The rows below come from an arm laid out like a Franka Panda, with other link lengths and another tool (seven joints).
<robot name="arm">
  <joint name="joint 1" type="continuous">
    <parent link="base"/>
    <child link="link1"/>
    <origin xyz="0 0 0.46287"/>
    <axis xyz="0 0 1"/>
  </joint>
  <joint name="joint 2" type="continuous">
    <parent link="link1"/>
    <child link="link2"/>
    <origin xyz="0 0 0"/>
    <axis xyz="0 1 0"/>
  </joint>
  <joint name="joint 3" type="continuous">
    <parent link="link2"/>
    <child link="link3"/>
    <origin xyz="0 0 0.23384"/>
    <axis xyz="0 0 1"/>
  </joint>
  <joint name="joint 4" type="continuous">
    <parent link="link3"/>
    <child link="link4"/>
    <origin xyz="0.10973 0 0"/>
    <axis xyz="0 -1 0"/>
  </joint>
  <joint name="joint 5" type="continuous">
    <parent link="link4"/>
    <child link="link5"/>
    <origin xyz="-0.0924 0 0.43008"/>
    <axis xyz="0 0 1"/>
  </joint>
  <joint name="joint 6" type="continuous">
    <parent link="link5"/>
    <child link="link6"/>
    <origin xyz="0 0 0"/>
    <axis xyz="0 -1 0"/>
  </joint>
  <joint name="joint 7" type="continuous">
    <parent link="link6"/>
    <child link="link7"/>
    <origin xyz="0.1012 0 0"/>
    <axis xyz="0 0 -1"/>
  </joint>
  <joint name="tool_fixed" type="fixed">
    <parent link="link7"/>
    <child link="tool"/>
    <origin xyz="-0.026 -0.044 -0.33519" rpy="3.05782 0 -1.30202"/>
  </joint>
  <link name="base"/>
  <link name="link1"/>
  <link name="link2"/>
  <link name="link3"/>
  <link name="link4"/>
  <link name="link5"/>
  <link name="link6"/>
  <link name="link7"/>
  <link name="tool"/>
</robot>
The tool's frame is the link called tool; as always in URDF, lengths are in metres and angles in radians. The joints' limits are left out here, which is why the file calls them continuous.
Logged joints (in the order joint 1, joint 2, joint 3, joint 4, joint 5, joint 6, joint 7), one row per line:
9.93 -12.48 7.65 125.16 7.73 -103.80 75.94
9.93 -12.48 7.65 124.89 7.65 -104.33 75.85
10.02 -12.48 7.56 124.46 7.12 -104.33 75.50
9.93 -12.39 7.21 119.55 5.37 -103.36 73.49
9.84 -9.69 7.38 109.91 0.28 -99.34 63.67
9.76 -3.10 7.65 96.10 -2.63 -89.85 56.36
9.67 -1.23 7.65 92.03 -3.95 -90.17 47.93
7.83 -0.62 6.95 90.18 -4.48 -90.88 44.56
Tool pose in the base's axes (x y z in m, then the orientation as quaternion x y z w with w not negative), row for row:
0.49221 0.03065 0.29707 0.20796 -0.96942 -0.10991 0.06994
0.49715 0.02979 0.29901 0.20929 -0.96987 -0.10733 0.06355
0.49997 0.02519 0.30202 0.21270 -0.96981 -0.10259 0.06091
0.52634 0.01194 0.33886 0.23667 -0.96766 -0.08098 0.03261
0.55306 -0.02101 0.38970 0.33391 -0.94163 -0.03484 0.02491
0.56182 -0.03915 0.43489 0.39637 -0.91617 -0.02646 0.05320
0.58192 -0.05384 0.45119 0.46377 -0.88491 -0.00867 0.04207
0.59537 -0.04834 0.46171 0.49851 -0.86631 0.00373 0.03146
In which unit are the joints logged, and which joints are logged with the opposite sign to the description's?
The joints are logged in degrees. Opposite sign: joint 1, joint 4, joint 6.
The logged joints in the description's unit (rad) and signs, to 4 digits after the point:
-0.1733 -0.2178 0.1335 -2.1845 0.1349 1.8117 1.3254
-0.1733 -0.2178 0.1335 -2.1797 0.1335 1.8209 1.3238
-0.1749 -0.2178 0.1319 -2.1722 0.1243 1.8209 1.3177
-0.1733 -0.2162 0.1258 -2.0865 0.0937 1.8040 1.2826
-0.1717 -0.1691 0.1288 -1.9183 0.0049 1.7338 1.1113
-0.1703 -0.0541 0.1335 -1.6773 -0.0459 1.5682 0.9837
-0.1688 -0.0215 0.1335 -1.6062 -0.0689 1.5738 0.8365
-0.1367 -0.0108 0.1213 -1.5739 -0.0782 1.5862 0.7777

